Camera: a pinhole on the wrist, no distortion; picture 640 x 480 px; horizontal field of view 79.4 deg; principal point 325.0 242.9 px. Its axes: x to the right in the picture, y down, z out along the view. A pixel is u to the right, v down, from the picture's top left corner.
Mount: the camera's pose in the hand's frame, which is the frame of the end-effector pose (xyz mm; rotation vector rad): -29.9 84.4 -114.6 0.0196 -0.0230 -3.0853
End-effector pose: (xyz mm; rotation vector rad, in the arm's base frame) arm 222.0 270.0 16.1 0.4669 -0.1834 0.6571
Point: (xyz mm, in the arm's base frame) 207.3 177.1 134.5
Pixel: 322 392
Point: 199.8 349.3 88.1
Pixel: 105 233
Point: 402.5 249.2 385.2
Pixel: 86 331
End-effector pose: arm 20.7 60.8 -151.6 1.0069 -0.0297 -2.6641
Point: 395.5 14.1 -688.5
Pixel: behind the camera
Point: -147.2 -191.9 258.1
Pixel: 344 134
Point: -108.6 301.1 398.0
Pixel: 524 421
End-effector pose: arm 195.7 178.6 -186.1 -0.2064 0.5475 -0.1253
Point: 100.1 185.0 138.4
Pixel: 577 416
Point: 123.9 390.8 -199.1
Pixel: outside the picture
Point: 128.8 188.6 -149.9
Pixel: outside the picture
